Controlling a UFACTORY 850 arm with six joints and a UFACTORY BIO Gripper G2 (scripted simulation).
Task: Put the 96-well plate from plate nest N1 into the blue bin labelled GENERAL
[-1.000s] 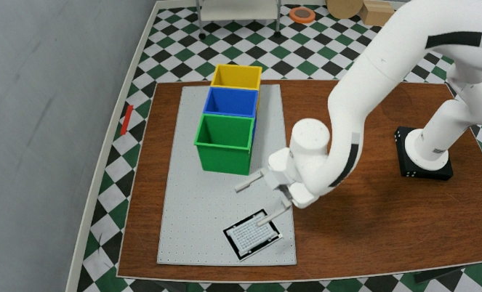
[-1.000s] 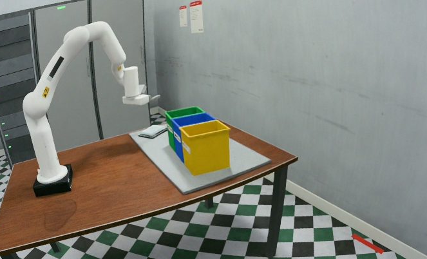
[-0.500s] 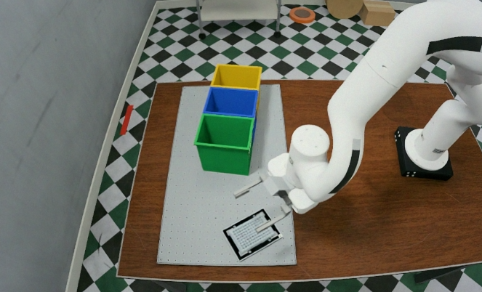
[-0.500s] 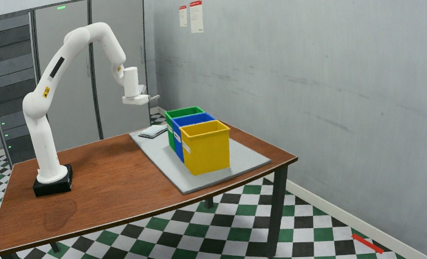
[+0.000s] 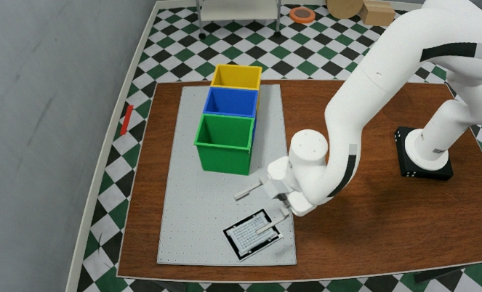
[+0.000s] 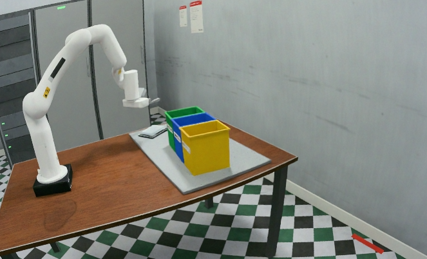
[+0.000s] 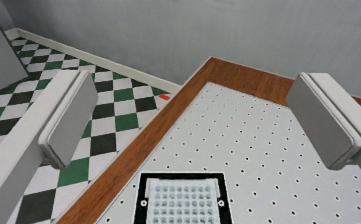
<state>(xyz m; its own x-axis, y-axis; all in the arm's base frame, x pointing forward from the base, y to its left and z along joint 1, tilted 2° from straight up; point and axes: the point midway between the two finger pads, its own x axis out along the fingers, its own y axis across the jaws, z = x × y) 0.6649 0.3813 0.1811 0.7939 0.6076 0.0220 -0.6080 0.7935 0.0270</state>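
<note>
Now: hand 19 cm above the white 96-well plate. From my hand the other things lie so: blue bin (41 cm to the right, 12 cm below, 12 cm ahead); black plate nest (20 cm below); green bin (28 cm to the right, 12 cm below, 12 cm ahead).
</note>
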